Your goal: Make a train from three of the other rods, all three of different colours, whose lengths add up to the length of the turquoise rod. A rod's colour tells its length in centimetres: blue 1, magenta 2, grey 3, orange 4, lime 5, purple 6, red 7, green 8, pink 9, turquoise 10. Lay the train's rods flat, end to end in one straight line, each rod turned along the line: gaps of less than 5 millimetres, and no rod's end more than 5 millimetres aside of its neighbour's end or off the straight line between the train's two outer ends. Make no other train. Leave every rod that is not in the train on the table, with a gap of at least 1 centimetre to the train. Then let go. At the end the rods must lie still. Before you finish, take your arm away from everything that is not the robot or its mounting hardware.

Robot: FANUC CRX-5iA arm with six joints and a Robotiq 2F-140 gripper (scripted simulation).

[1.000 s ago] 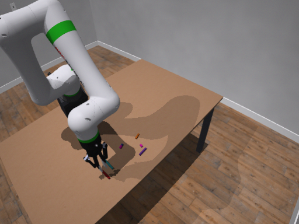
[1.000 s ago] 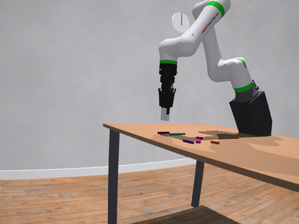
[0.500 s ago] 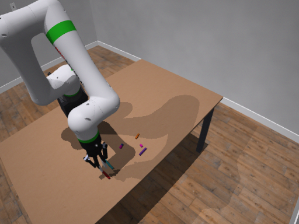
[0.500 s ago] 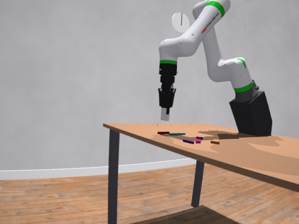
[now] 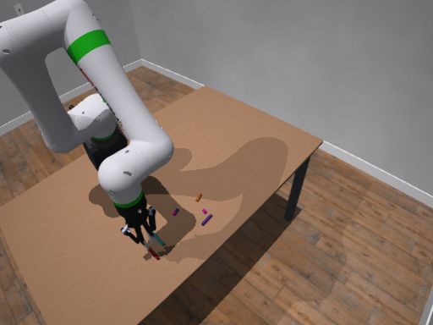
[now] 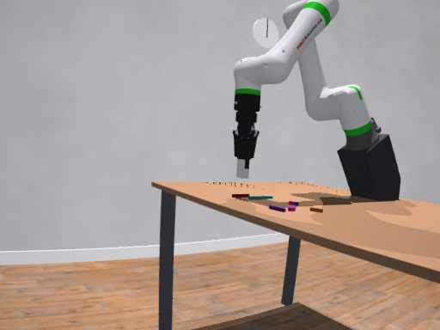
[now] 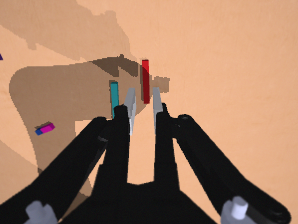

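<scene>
My hand is 100 mm above the red rod. From my hand the other things lie so: purple rod: 230 mm to the left, 100 mm below, 100 mm ahead; blue rod: 210 mm to the left, 100 mm below, 40 mm behind; turquoise rod: 100 mm below, 60 mm to the left, 40 mm behind.
</scene>
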